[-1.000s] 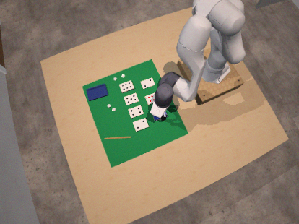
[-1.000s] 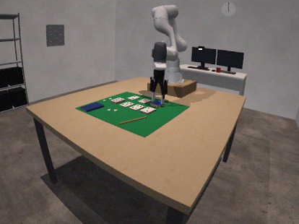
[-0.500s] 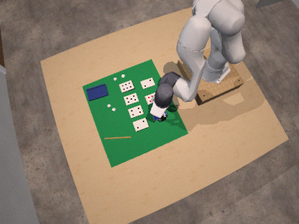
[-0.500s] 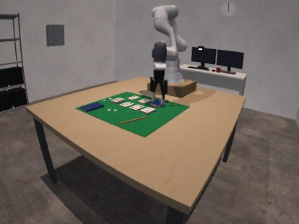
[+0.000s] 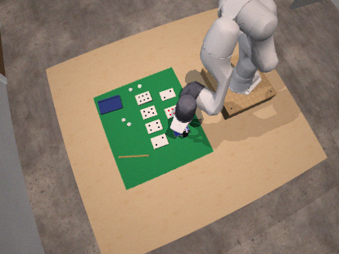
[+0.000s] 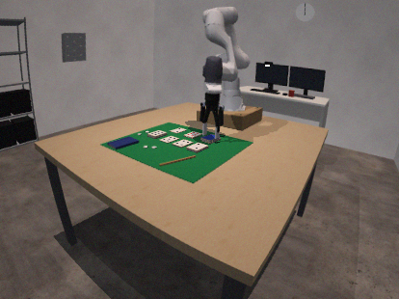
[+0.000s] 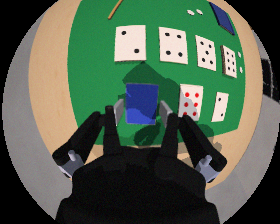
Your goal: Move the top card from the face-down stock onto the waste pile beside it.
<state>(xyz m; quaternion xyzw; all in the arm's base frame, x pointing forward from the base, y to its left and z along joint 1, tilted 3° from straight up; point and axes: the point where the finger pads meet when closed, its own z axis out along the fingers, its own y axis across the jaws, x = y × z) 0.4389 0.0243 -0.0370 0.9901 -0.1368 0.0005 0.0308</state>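
Now: the face-up card 60 mm behind my hand, 230 mm to the right of it and 50 mm below it. Round my hand: wooden stick (310 mm ahead, 20 mm to the right, 50 mm below); then green mat (130 mm ahead, 130 mm to the right, 60 mm below).
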